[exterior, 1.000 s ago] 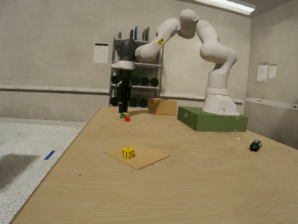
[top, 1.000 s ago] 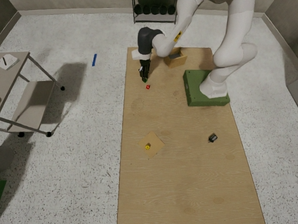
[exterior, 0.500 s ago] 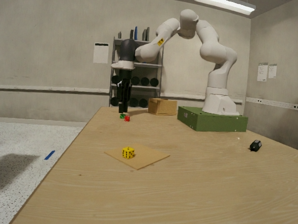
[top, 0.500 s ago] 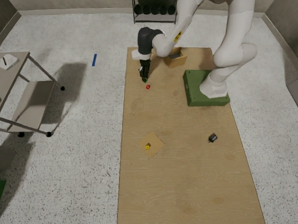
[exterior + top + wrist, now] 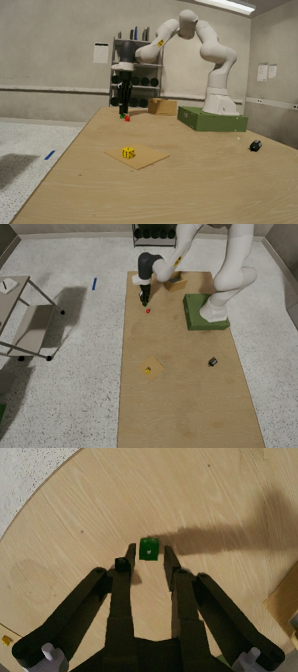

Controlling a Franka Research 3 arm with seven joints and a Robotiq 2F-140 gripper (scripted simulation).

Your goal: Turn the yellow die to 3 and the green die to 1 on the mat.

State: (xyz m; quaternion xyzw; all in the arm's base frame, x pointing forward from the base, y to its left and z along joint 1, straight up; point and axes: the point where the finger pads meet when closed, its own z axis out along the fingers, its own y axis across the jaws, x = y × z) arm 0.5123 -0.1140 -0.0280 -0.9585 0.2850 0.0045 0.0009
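Now: the green die 50 mm below my hand. The rest, counted from my hand: wooden box 280 mm behind, 250 mm to the right, 10 mm below; tan mat 60 mm behind, 550 mm to the left, 60 mm below; red die 20 mm behind, 70 mm to the left, 50 mm below.
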